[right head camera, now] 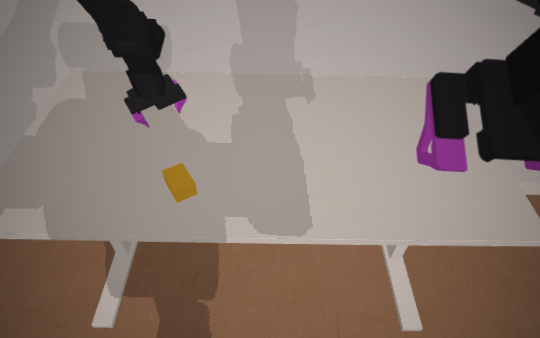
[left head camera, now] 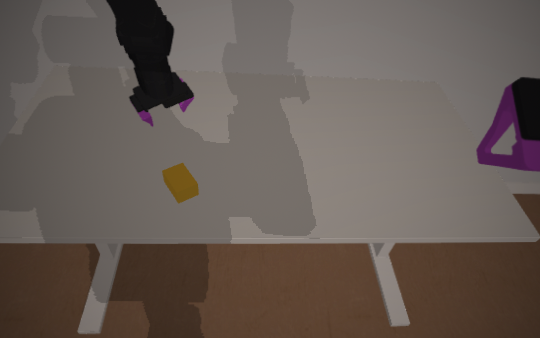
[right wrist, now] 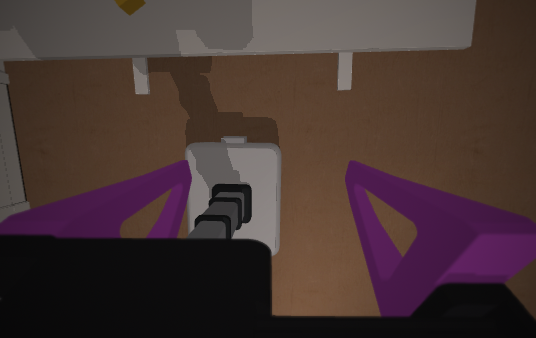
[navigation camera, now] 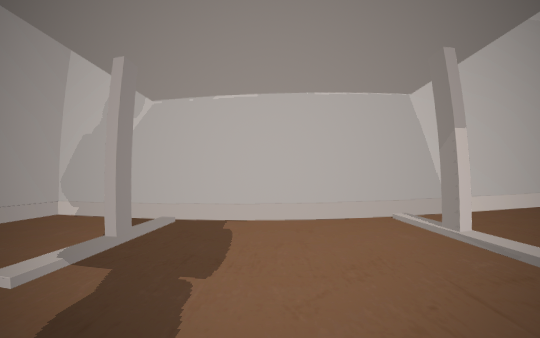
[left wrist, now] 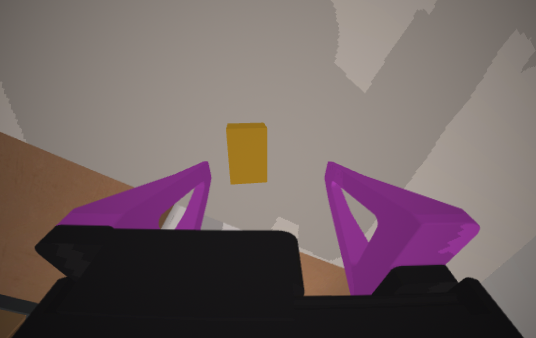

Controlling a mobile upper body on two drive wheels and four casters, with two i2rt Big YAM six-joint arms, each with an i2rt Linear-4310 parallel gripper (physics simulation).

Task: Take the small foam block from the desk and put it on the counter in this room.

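Frame: origin at the left arm's base, x down, y back, z left, level; metres.
Seen in the pictures: left gripper, fingertip midpoint: (right head camera: pixel 163 118) (left head camera: pixel 167 117) (left wrist: pixel 267 169); right gripper, fingertip midpoint: (right head camera: pixel 472 158) (left head camera: pixel 526 159) (right wrist: pixel 268 169).
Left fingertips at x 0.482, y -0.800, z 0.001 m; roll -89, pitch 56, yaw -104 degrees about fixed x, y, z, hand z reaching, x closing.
Note:
A point is followed by its place in that frame.
The small foam block (left head camera: pixel 180 182) {z -0.024, x 0.645, y -0.736 m} (right head camera: pixel 179 182) {z -0.027, x 0.645, y -0.735 m} (left wrist: pixel 247 154) {z -0.016, x 0.645, y -0.759 m} (right wrist: pixel 130 6) {z -0.038, x 0.667, y -0.713 m} is yellow-orange and lies on the white desk (left head camera: pixel 380 165) {z -0.612, x 0.690, y -0.873 m} (right head camera: pixel 380 175) {z -0.593, x 0.690, y -0.830 m} (right wrist: pixel 360 25) {z -0.689, x 0.690, y -0.674 m}, left of the middle in both head views. My left gripper (left head camera: pixel 167 118) {z 0.001, x 0.482, y -0.800 m} (right head camera: pixel 164 118) {z 0.001, x 0.482, y -0.800 m} (left wrist: pixel 267 169) {z 0.001, x 0.482, y -0.800 m} is open and empty above the desk, behind the block in the head views. In the left wrist view the block shows beyond and between its fingertips, turned in line with the fingers, a little nearer the left finger. My right gripper (right wrist: pixel 268 169) {z -0.446, x 0.138, y -0.335 m} is open and empty, at the right side. The counter cannot be made out.
The desk's legs (left head camera: pixel 390 290) (right head camera: pixel 405 295) (navigation camera: pixel 118 150) {z 0.362, x 1.077, y -0.934 m} stand on brown floor (navigation camera: pixel 300 280) {z -0.257, x 1.410, y -0.750 m}. A wall (navigation camera: pixel 280 155) {z -0.215, x 1.058, y -1.394 m} is behind the desk. In the right wrist view my white base (right wrist: pixel 257 175) {z -0.361, x 1.150, y -0.154 m} stands before the desk, and a white panelled unit (right wrist: pixel 11 150) {z 1.249, x 1.369, y -0.251 m} is at the left edge.

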